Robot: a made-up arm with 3 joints. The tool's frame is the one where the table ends. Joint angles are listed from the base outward.
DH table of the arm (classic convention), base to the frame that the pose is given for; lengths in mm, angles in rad. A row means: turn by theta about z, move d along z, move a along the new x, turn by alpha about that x. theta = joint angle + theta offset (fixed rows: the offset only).
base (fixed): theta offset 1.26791, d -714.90, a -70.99, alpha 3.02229
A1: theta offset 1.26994, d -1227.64, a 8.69, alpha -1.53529
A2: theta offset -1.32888, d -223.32, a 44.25, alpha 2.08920
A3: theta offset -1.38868, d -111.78, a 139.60, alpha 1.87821
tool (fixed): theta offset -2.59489, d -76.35, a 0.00, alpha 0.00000
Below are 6 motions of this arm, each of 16 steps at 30 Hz.
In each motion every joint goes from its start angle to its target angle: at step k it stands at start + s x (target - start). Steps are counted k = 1, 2, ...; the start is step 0. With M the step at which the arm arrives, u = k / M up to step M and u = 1 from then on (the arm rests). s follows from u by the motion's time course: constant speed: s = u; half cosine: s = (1 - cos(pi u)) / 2; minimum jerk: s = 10 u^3 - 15 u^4 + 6 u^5.
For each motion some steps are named. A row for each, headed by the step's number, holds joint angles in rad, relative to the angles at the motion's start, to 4 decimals.
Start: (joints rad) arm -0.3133 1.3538 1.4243
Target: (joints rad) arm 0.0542 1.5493 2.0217
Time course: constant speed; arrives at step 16
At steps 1, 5, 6, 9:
1: 0.0230 0.0122 0.0373
5: 0.1148 0.0611 0.1867
6: 0.1378 0.0733 0.2240
9: 0.2067 0.1100 0.3360

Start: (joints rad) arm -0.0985 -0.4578 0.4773
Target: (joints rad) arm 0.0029 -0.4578 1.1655
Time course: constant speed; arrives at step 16
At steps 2, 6, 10, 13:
2: 0.0127 0.0000 0.0860
6: 0.0380 0.0000 0.2581
10: 0.0634 0.0000 0.4301
13: 0.0824 0.0000 0.5592

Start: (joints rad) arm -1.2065 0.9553 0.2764
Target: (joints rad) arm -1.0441 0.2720 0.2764
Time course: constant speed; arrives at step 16
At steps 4, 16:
4: 0.0406 -0.1708 0.0000
16: 0.1624 -0.6833 0.0000

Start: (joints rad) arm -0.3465 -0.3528 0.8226
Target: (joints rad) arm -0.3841 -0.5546 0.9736
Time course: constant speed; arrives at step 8
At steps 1, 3, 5, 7, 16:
1: -0.0047 -0.0252 0.0189
3: -0.0141 -0.0757 0.0566
5: -0.0235 -0.1261 0.0944
7: -0.0329 -0.1766 0.1321
16: -0.0376 -0.2018 0.1510

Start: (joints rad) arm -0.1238 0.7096 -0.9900
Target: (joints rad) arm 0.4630 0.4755 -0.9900
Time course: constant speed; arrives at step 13
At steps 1, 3, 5, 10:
1: 0.0451 -0.0180 0.0000
3: 0.1354 -0.0540 0.0000
5: 0.2257 -0.0900 0.0000
10: 0.4514 -0.1801 0.0000

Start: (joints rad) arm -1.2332 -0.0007 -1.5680
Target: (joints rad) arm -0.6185 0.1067 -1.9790
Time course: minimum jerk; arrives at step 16
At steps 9, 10, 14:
9: 0.3786 0.0662 -0.2532
10: 0.4455 0.0778 -0.2979
14: 0.6048 0.1057 -0.4044

